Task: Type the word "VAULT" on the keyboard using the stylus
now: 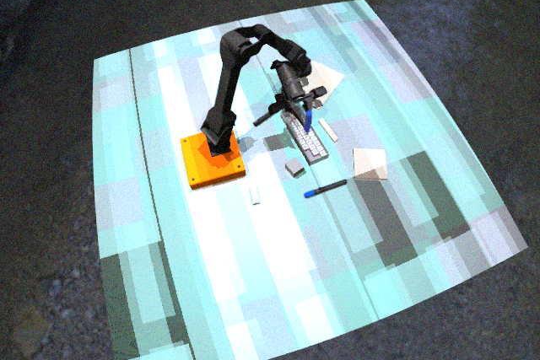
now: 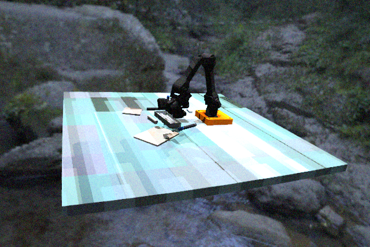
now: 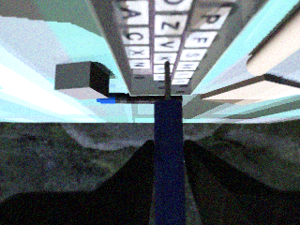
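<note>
The white cylinder is 80 mm ahead of my gripper tip, 70 mm below it and 10 mm to the left of it. The rest, counted from my gripper tip: grey cube: 90 mm to the right, 70 mm below, 70 mm behind; then small pad: 170 mm ahead, 150 mm to the right, 80 mm below; then stylus: 10 mm below.
</note>
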